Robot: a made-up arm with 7 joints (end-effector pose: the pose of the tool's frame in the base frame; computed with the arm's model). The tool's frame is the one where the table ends.
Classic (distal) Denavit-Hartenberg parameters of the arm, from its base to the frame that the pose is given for. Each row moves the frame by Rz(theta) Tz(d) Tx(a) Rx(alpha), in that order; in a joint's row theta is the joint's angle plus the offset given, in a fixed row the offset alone. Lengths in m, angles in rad.
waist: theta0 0; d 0.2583; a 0; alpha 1.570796
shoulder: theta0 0; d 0.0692; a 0; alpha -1.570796
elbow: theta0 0; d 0.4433; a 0.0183; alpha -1.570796
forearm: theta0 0; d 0.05; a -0.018; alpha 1.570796
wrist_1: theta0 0; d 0.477; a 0; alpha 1.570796
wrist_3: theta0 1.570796; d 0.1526; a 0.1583; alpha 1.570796
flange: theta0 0; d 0.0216; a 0; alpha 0
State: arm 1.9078 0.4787 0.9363 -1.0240 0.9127 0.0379 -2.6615
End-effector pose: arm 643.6 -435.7 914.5 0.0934 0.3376 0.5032 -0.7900
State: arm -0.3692 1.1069 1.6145 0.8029 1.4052 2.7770 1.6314
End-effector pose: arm -378.3 442.9 554.6 0.9657 -0.0527 0.0911 0.2372
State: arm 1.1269 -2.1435 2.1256 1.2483 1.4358 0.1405 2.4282
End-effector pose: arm -159.5 783.4 291.8 0.6571 -0.2809 0.0983 -0.6926
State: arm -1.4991 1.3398 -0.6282 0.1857 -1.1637 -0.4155 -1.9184
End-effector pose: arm -219.8 1037.6 459.9 0.5626 0.4378 -0.7006 -0.0305
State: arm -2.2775 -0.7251 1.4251 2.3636 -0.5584 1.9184 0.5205
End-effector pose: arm 161.6 -458.1 429.8 0.1529 -0.6718 0.4538 -0.5652
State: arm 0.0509 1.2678 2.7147 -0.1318 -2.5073 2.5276 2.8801
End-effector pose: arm -760.5 -345.0 445.5 0.4987 0.1513 -0.8517 0.0551
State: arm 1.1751 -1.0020 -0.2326 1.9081 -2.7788 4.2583 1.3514
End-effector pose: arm 289.0 610.8 130.8 0.4686 -0.1610 -0.3318 0.8027
